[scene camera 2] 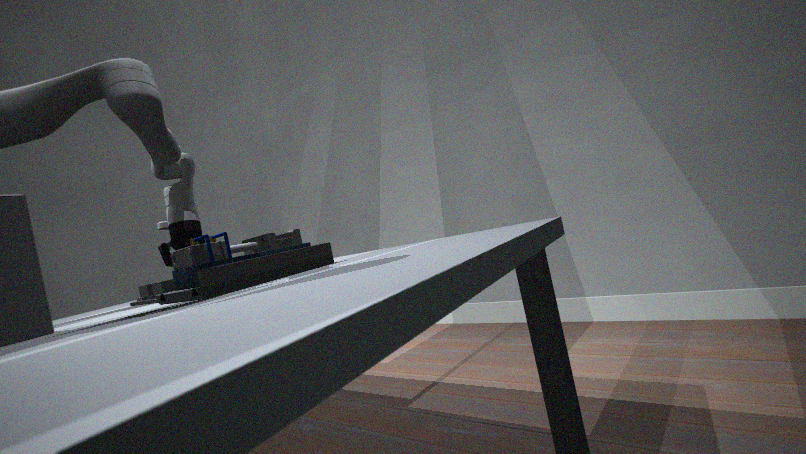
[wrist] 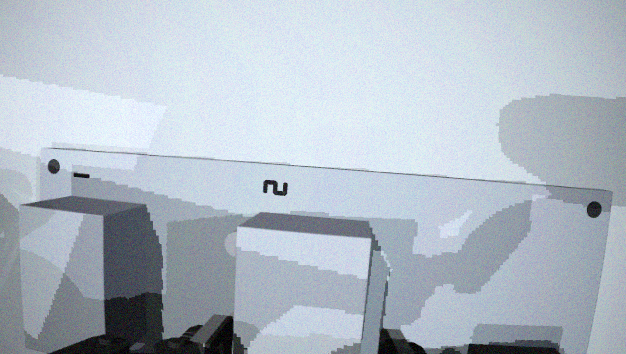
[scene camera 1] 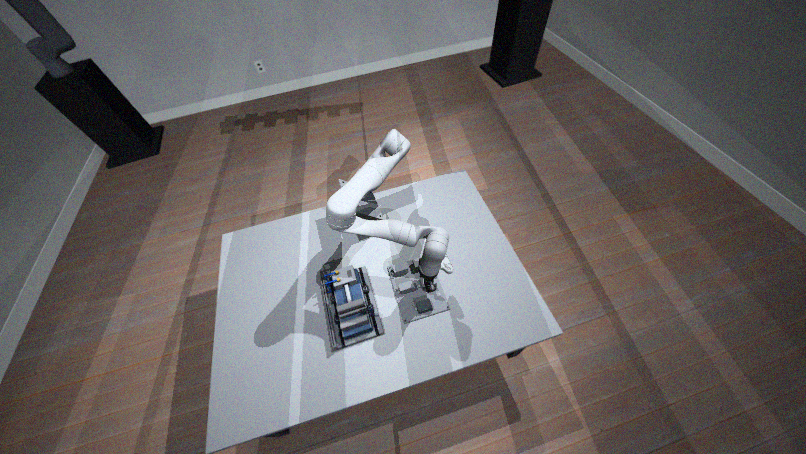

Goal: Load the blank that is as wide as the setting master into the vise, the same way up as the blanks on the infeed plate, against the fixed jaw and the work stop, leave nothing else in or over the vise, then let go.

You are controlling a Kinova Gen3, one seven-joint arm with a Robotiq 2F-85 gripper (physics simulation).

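Places are measured from the arm's base along level axes (x ahead, y left, z up), in centimetres.
Where they show: gripper, fingertip midpoint: (wrist: 304, 348) (scene camera 1: 424, 283).
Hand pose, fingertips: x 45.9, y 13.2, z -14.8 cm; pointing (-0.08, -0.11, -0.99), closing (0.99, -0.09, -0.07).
Observation:
After its pixels a point has its place.
The grey infeed plate (wrist: 482, 202) @[x 52.9, y 18.3, z -17.1 cm] (scene camera 1: 440, 307) @[x 56.9, y 15.3, z -17.1 cm] lies right of the vise (scene camera 1: 350, 309) @[x 46.8, y -17.5, z -10.2 cm] (scene camera 2: 264, 265) @[x 38.7, y -26.6, z -14.7 cm] on the table. In the wrist view a light grey blank (wrist: 302, 272) @[x 46.1, y 16.5, z -13.5 cm] stands at the mark "2", and a second blank (wrist: 64, 264) @[x 37.0, y 16.4, z -13.5 cm] stands to its left. My gripper (wrist: 302, 341) @[x 45.9, y 13.2, z -14.8 cm] (scene camera 1: 429, 286) @[x 45.9, y 13.2, z -14.8 cm] (scene camera 2: 179, 240) is low over the plate with one dark finger on each side of the middle blank. The fingers are partly closed and do not grip it. A darker blank (scene camera 1: 422, 304) @[x 53.9, y 8.9, z -14.6 cm] sits nearer the plate's front end. A white piece (scene camera 1: 347, 292) @[x 40.1, y -16.7, z -9.4 cm] lies in the vise.
The vise has blue posts with yellow tips (scene camera 1: 331, 276) @[x 29.4, y -21.4, z -11.8 cm] at its far end. The white table (scene camera 1: 270, 367) @[x 53.4, y -52.2, z -17.9 cm] has open floor around it. Black pillars (scene camera 1: 95, 110) stand by the far walls. A dark block (scene camera 2: 18, 270) @[x 10.6, y -5.8, z -7.0 cm] shows at the left of scene camera 2.

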